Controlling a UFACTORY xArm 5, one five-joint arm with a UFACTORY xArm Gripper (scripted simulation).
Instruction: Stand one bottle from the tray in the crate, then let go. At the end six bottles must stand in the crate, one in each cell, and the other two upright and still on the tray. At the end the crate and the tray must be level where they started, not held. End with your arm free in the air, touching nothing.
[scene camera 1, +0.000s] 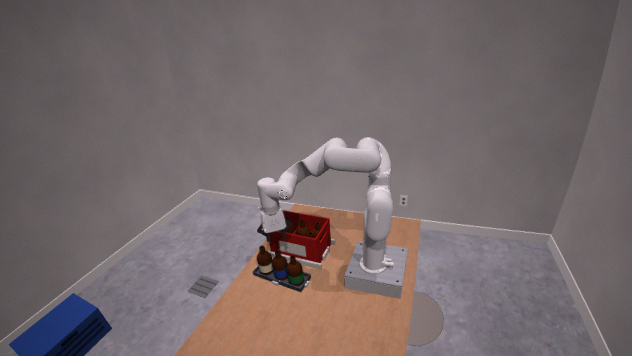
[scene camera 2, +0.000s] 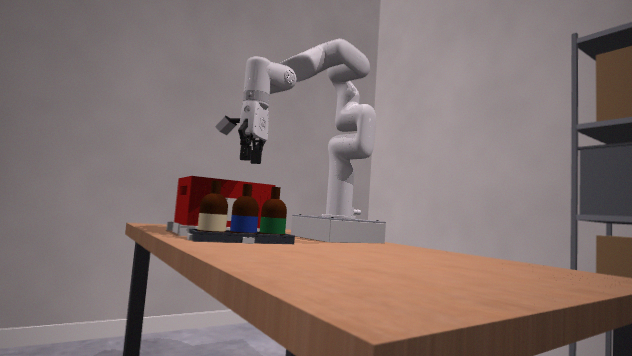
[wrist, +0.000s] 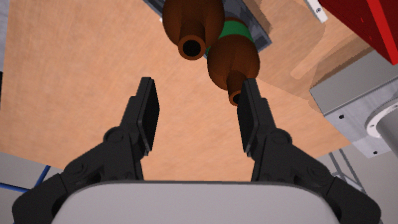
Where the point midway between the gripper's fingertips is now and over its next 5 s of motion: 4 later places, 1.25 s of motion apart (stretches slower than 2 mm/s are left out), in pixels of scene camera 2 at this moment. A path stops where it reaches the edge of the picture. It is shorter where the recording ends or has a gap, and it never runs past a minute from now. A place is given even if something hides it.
My gripper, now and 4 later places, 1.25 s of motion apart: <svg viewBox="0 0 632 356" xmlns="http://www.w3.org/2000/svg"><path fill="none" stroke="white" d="M250 162L250 167L248 177L247 188L247 192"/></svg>
